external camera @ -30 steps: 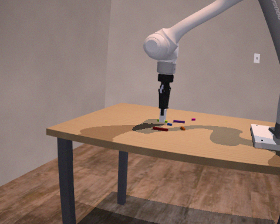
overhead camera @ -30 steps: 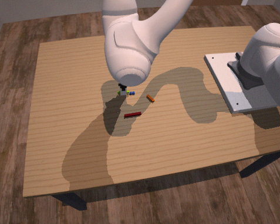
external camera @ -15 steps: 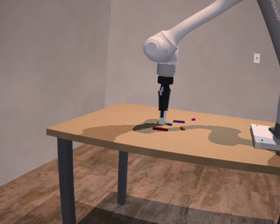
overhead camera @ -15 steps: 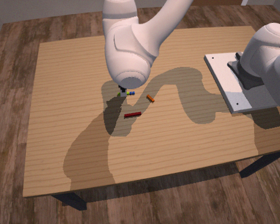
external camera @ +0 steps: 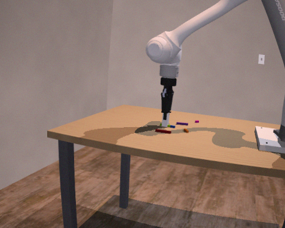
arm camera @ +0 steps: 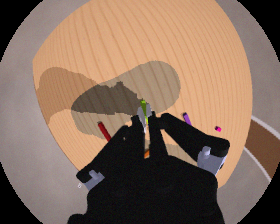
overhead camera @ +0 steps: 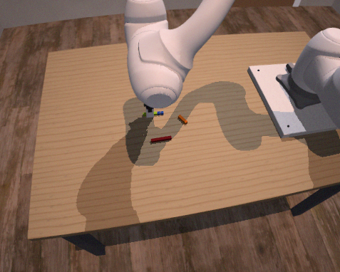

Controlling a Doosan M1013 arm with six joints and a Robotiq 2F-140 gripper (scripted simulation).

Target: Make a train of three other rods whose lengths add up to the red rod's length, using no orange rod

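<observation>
Right now the lime rod is 3 cm below my hand. Also, from my hand: red rod: 1 cm behind, 11 cm to the left, 3 cm below; orange rod: 11 cm behind, 6 cm to the left, 3 cm below; purple rod: 8 cm behind, 8 cm to the right, 3 cm below.
</observation>
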